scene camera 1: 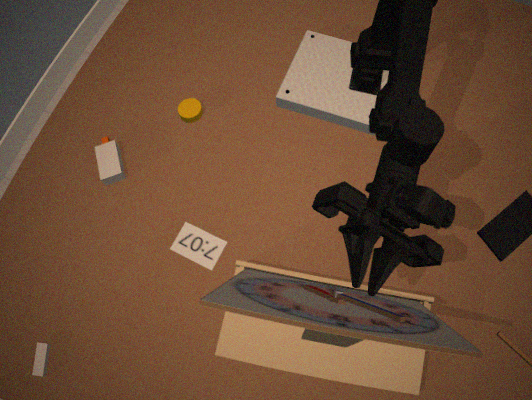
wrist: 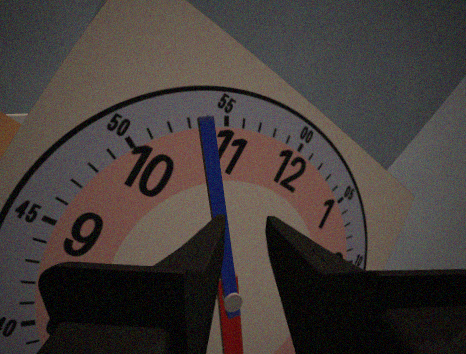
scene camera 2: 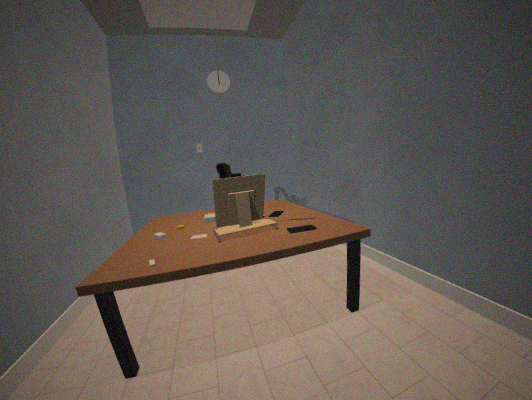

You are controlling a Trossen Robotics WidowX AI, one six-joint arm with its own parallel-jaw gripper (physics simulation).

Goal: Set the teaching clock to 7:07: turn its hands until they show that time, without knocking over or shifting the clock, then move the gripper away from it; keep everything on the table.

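Places are measured from the arm's base along level axes (x ahead, y left, z up), in centimetres.
Pixels of known places: gripper, between the fingertips: [scene camera 1: 363, 291] [wrist: 245, 222] [scene camera 2: 242, 190]; arm's base, origin of its link: [scene camera 1: 365, 81].
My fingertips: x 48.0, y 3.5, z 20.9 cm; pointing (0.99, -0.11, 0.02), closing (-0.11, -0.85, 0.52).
Note:
Ahead of a thing's pixels: the offset from my fingertips to its top centre.
The teaching clock [scene camera 1: 212, 298] [scene camera 2: 222, 200] [wrist: 150, 50] stands upright on its wooden stand. Its blue minute hand [scene camera 1: 372, 305] [wrist: 212, 175] points just before the 55 mark, at about 54. Its red hour hand @(dx -0.1, dy -4.3, dz -4.0 cm) [scene camera 1: 317, 289] [wrist: 231, 337] points roughly the opposite way; its tip is outside the wrist view. My gripper [scene camera 1: 364, 290] [wrist: 245, 222] is at the clock's face, partly open, with nothing held between its fingers. In the wrist view the left fingertip overlaps the blue hand's right-lower stretch; I cannot tell whether they touch.
The 7:07 card @(dx -6.5, dy -27.6, dz -23.5 cm) [scene camera 1: 198, 246] [scene camera 2: 199, 236] lies beside the clock. A yellow disc @(dx -33.9, dy -38.0, dz -21.7 cm) [scene camera 1: 190, 108] [scene camera 2: 180, 227], a white box @(dx -19.2, dy -50.9, dz -20.8 cm) [scene camera 1: 109, 161] [scene camera 2: 160, 235], a small white block @(dx +22.0, dy -50.0, dz -22.4 cm) [scene camera 1: 40, 359] [scene camera 2: 152, 263], a black slab @(dx +20.0, dy +24.9, dz -22.8 cm) [scene camera 2: 301, 229] and a thin stick @(dx +2.0, dy +36.4, dz -22.9 cm) [scene camera 2: 302, 218] are on the table.

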